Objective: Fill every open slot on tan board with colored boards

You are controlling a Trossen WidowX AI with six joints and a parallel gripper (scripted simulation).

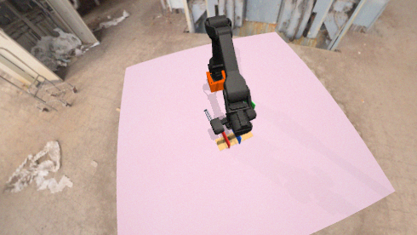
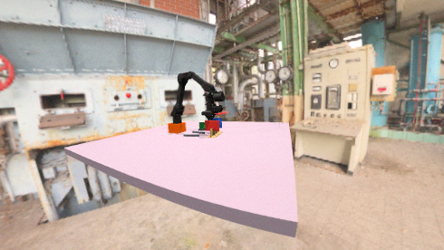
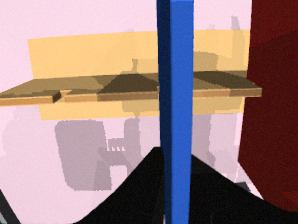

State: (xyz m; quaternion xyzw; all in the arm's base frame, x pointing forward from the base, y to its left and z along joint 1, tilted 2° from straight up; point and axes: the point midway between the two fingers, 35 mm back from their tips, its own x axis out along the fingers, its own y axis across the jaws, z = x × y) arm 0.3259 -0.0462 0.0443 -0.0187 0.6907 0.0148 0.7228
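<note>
Now: gripper tip 30 mm short of the blue board. From my gripper tip the other things lie so: tan board 20 mm ahead, 40 mm below; red board 30 mm ahead, 50 mm to the right, 10 mm below; green board 120 mm behind, 140 mm to the left, 50 mm below.
</note>
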